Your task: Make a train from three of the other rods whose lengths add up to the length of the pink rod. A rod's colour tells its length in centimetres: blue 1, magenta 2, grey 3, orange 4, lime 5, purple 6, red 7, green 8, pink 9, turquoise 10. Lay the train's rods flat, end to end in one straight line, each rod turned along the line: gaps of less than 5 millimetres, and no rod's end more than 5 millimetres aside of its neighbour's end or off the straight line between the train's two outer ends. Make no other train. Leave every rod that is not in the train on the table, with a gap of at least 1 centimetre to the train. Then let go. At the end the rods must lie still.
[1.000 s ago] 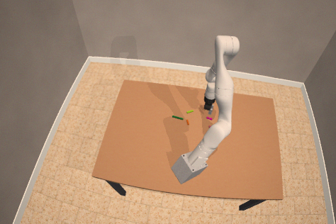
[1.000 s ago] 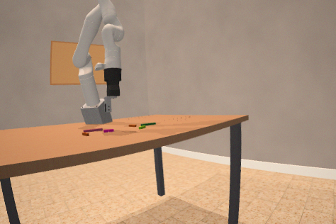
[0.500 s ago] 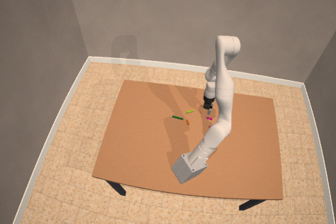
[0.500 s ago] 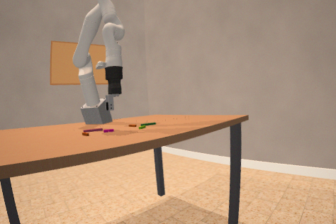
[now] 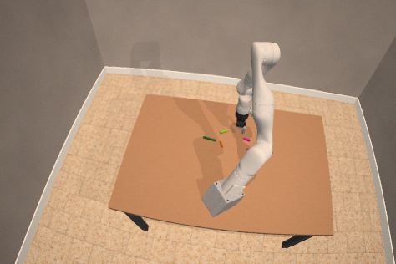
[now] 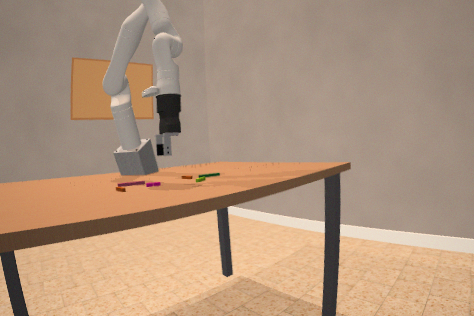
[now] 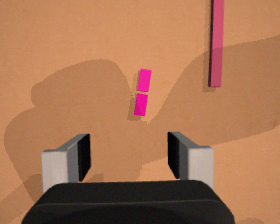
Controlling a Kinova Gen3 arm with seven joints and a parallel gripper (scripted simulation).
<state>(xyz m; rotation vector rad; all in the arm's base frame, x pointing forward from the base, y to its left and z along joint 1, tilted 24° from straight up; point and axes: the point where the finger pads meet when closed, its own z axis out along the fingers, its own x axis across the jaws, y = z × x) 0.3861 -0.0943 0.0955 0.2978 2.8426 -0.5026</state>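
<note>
Right now my hand is 10 cm to the right of the lime rod, 10 cm above it and 5 cm short of it. Round my hand: pink rod (10 cm below, 10 cm behind, 6 cm to the right); green rod (20 cm to the left, 10 cm below).
</note>
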